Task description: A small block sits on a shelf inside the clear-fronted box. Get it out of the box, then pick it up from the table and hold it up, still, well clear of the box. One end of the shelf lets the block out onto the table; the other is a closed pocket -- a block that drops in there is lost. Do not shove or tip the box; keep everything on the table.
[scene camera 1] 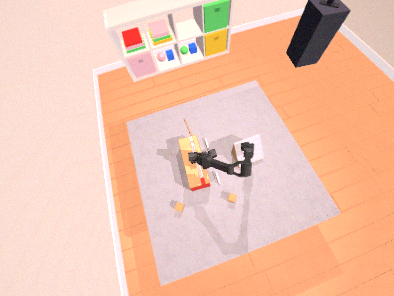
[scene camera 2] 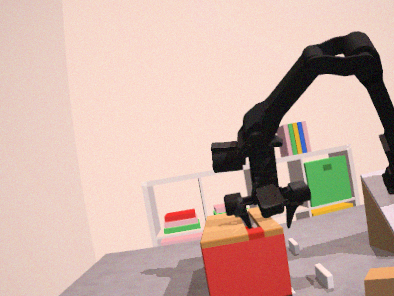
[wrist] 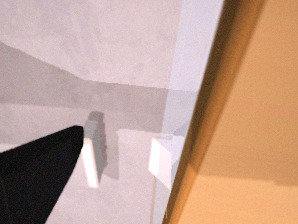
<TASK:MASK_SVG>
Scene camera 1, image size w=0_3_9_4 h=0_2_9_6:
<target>box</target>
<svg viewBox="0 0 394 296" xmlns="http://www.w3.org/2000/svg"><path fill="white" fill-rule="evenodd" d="M193 135L178 139L190 189L191 191L210 187L211 183L207 169L204 170L197 163L191 164L191 161L188 160L188 152L201 152L197 136Z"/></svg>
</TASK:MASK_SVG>
